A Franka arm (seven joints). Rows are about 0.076 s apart.
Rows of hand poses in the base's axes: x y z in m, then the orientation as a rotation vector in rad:
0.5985, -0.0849, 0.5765, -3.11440, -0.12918, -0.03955
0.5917, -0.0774, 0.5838, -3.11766, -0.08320, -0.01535
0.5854, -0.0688, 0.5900, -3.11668, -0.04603, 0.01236
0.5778, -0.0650, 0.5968, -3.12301, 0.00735, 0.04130
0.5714, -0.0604, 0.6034, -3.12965, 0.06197, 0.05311
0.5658, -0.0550, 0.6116, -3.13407, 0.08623, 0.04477
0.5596, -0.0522, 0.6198, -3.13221, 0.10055, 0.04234
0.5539, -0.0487, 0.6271, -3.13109, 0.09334, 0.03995
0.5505, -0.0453, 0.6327, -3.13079, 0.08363, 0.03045
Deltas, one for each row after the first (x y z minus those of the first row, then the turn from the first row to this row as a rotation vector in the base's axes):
-0.0068, 0.0075, 0.0073, -0.00176, 0.01583, -0.02937
-0.0131, 0.0161, 0.0135, -0.00044, 0.03395, -0.05296
-0.0207, 0.0199, 0.0203, -0.00702, 0.05263, -0.08705
-0.0271, 0.0245, 0.0269, -0.01430, 0.06023, -0.12194
-0.0327, 0.0299, 0.0351, -0.01874, 0.05485, -0.13748
-0.0389, 0.0327, 0.0433, -0.01710, 0.05349, -0.14665
-0.0446, 0.0362, 0.0506, -0.01572, 0.05198, -0.14207
-0.0480, 0.0396, 0.0562, -0.01487, 0.04587, -0.13595

